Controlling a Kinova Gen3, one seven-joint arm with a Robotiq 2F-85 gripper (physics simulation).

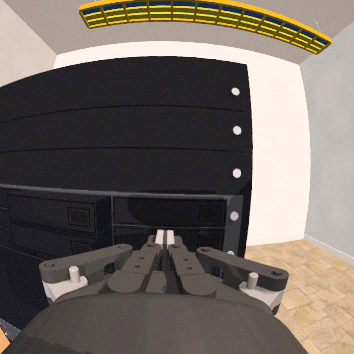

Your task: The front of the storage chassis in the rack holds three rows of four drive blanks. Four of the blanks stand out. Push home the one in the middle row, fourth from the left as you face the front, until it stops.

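Places are measured from the arm's base along level axes (x left, y back, z up), in centimetres.
Where they show: gripper, fingertip midpoint: (164, 239).
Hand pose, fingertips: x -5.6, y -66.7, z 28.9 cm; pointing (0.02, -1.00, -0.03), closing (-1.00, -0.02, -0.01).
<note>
After its pixels a point has its place.
My gripper (164, 239) {x -5.6, y -66.7, z 28.9 cm} is shut and empty, its pale fingertips in front of the middle-row, fourth-column drive blank (136, 236) {x -2.9, y -67.6, z 28.7 cm} of the black chassis (234, 201) {x -12.6, y -69.1, z 32.1 cm}. The fingers and linkages hide much of that blank. It looks about level with the blank above it (155, 211) {x -4.7, y -67.6, z 31.3 cm}, at the right end of the top row. Whether the tips touch it, I cannot tell. In the column to the left, the top-row blank (45, 212) {x 4.7, y -64.0, z 31.2 cm} stands out, showing its side face, and the middle-row blank (42, 241) {x 5.6, y -64.0, z 28.4 cm} below it also stands out. The bottom row is mostly hidden.
Black rack panels (125, 127) {x -1.2, y -69.1, z 39.3 cm} with round pale screws at their right edge lie above the chassis. A thin ledge (75, 190) {x 3.8, y -68.0, z 32.8 cm} runs over the top row. The white wall (277, 150) and tiled floor (320, 290) are at the right. A yellow overhead tray (197, 12) hangs behind.
</note>
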